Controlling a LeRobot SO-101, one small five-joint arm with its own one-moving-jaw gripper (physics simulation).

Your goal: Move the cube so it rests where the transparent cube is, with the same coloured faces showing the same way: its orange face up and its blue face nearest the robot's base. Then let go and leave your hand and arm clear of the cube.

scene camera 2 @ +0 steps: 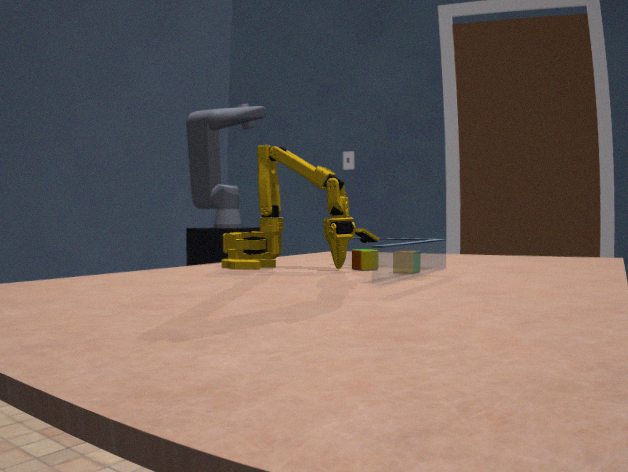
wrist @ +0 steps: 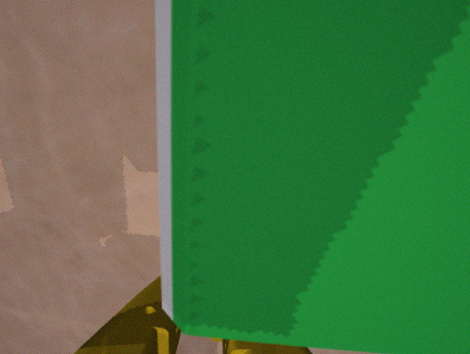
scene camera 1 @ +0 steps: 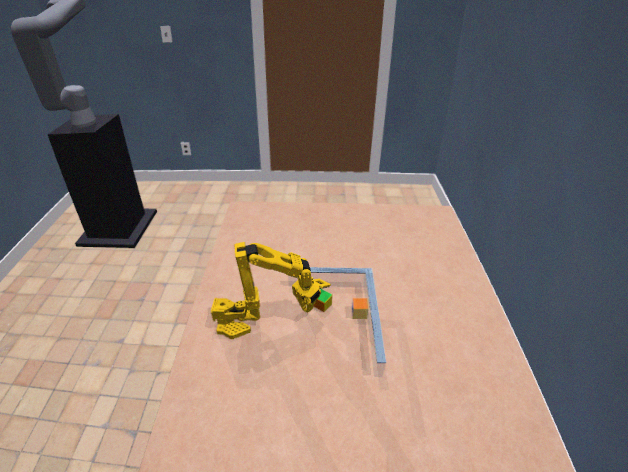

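Pixels of known places: hand, its tool point: point(scene camera 2: 338, 266) point(wrist: 199, 288) point(scene camera 1: 305, 310); arm's base, origin of its link: point(scene camera 2: 257, 267) point(scene camera 1: 242, 322).
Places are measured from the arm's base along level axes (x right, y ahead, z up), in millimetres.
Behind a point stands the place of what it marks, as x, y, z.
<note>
The solid cube point(scene camera 1: 323, 299) {-55, 214, 40} point(scene camera 2: 365, 259) {-52, 222, 22} point(wrist: 310, 165) sits on the table with its green face up. An orange-red side and a yellow side show in scene camera 2; a whitish side shows edge-on in the wrist view. The transparent cube point(scene camera 1: 359, 308) point(scene camera 2: 406, 262), orange face up, stands farther from the robot's base, apart from the solid cube. My gripper point(scene camera 1: 307, 308) point(scene camera 2: 338, 266) point(wrist: 200, 344) is shut and holds nothing. It points down, its tips low near the table on the base side of the solid cube. In the wrist view the cube hides the tips.
Clear walls with blue top edges point(scene camera 1: 376, 324) {46, 343, 60} point(scene camera 2: 408, 243) {50, 351, 59} run behind the transparent cube and along the far side. The table top point(scene camera 1: 284, 406) {236, 128, 0} point(scene camera 2: 329, 365) {620, 516, 0} bears the arm's base point(scene camera 1: 233, 309) {9, -16, 62} point(scene camera 2: 248, 253) {9, -15, 30}. A grey arm on a black pedestal point(scene camera 1: 101, 182) stands off the table.
</note>
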